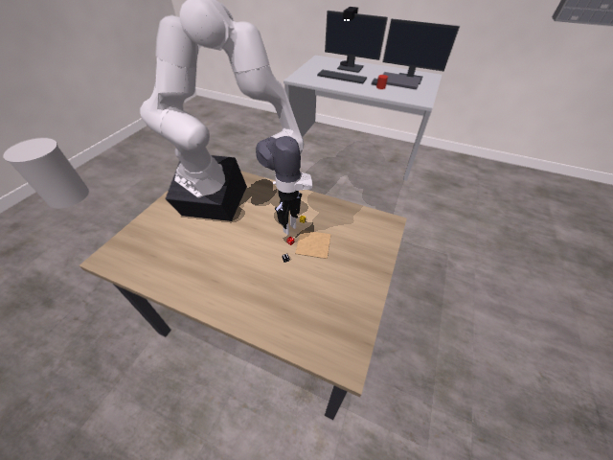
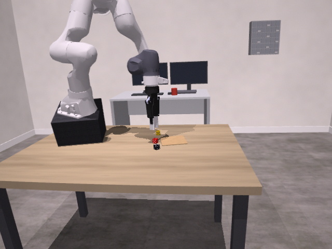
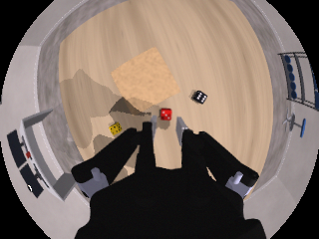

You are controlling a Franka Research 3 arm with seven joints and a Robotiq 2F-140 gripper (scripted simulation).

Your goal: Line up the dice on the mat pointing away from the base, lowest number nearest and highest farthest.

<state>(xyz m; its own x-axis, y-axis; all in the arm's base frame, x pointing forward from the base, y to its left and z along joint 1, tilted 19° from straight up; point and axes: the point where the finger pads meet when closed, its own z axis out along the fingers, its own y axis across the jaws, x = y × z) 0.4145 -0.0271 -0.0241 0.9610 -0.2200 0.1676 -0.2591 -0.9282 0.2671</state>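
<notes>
The red die lies 10 cm below my hand. The rest, counted from my hand: yellow die 1 cm behind, 14 cm to the left, 10 cm below; black die 3 cm ahead, 9 cm to the right, 10 cm below; tan mat 10 cm ahead, 4 cm to the left, 11 cm below.
</notes>
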